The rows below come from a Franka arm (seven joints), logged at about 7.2 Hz.
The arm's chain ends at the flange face. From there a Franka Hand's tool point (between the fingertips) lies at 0.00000 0.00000 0.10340 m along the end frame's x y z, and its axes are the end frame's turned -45 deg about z.
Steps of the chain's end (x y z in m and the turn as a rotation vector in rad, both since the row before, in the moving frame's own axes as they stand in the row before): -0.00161 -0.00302 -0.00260 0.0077 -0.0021 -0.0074; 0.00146 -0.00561 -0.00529 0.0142 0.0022 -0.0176; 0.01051 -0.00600 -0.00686 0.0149 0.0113 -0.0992; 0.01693 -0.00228 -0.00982 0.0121 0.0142 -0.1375; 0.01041 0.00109 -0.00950 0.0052 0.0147 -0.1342; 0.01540 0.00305 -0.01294 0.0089 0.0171 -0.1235; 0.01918 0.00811 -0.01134 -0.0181 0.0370 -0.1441; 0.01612 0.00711 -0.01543 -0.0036 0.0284 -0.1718; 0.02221 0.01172 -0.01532 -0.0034 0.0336 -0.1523
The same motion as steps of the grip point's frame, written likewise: 0.00140 -0.00399 -0.00260 0.0069 0.0040 -0.0074; 0.00619 -0.00382 -0.00530 0.0085 0.0116 -0.0176; 0.01357 0.00283 -0.00688 0.0025 0.0185 -0.0992; 0.01551 0.01038 -0.00984 -0.0015 0.0186 -0.1375; 0.00809 0.00873 -0.00951 -0.0067 0.0141 -0.1342; 0.01067 0.01353 -0.01296 -0.0058 0.0184 -0.1235; 0.00949 0.02321 -0.01143 -0.0390 0.0134 -0.1441; 0.00838 0.01860 -0.01547 -0.0226 0.0175 -0.1718; 0.00982 0.02652 -0.01538 -0.0262 0.0214 -0.1523
